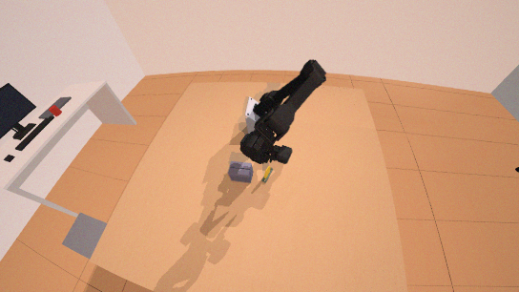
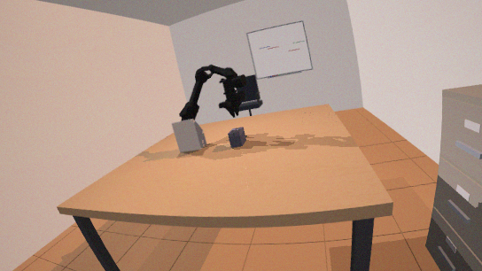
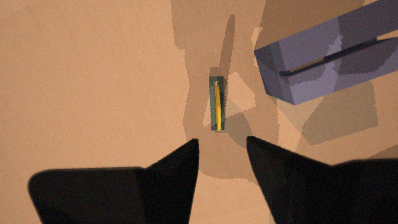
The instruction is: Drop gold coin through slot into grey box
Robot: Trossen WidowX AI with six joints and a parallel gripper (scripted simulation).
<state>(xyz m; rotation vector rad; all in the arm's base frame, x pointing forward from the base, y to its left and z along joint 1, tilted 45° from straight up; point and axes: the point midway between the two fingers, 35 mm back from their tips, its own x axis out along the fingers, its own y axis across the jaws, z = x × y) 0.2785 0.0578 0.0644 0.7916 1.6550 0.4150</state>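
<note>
My gripper tip is 90 mm above the gold coin.
</note>
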